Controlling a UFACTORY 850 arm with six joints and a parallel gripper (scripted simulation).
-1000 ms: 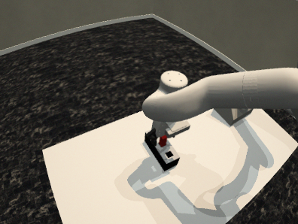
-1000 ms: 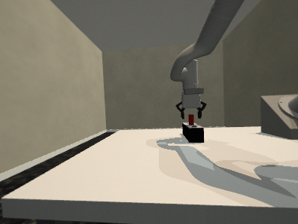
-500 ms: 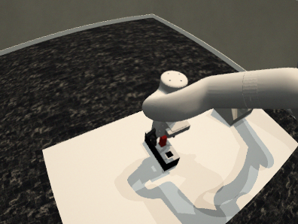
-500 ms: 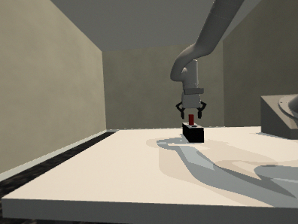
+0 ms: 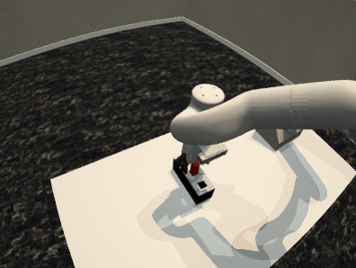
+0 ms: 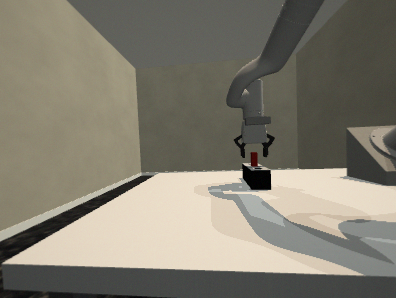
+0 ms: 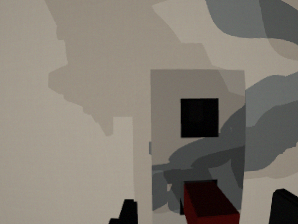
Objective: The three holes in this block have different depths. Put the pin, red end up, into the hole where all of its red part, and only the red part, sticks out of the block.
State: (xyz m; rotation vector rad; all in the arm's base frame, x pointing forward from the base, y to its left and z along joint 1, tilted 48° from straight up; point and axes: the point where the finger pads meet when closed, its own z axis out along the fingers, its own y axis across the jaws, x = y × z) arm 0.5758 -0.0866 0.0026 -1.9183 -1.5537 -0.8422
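The pin lies 1 cm below my hand. From my hand the other things lie so: black block: 8 cm below.
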